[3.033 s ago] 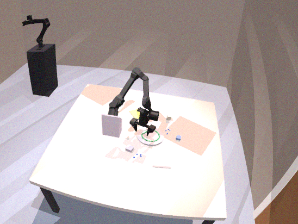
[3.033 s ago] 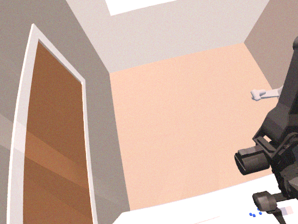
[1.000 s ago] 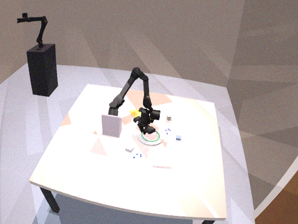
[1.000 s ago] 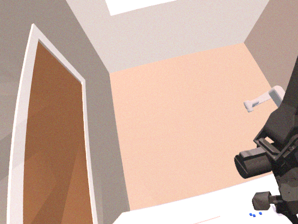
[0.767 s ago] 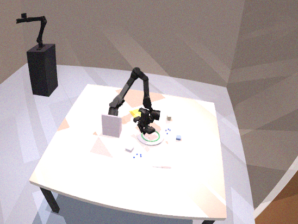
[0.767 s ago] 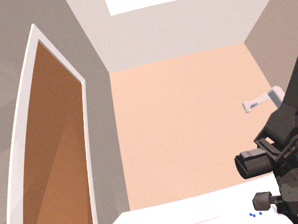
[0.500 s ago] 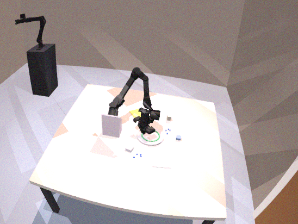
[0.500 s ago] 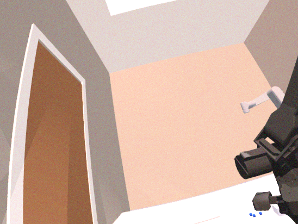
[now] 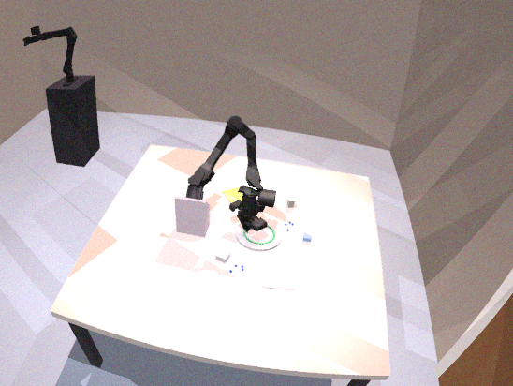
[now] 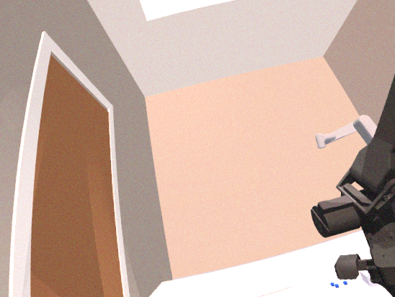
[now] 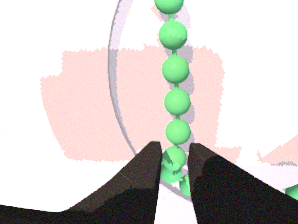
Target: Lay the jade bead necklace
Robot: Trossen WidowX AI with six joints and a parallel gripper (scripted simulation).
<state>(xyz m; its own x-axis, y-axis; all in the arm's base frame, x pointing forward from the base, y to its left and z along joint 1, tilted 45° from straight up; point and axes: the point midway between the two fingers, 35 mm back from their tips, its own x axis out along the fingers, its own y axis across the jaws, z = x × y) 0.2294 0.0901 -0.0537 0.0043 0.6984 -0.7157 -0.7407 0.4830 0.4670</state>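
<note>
Now: the round white bead board 60 mm ahead of my gripper tip. The rest, counted from my gripper tip: yellow sheet: 90 mm behind, 250 mm to the left, 10 mm below; blue block: 270 mm ahead, 20 mm to the left, 10 mm below; cream block: 180 mm ahead, 240 mm to the left.
</note>
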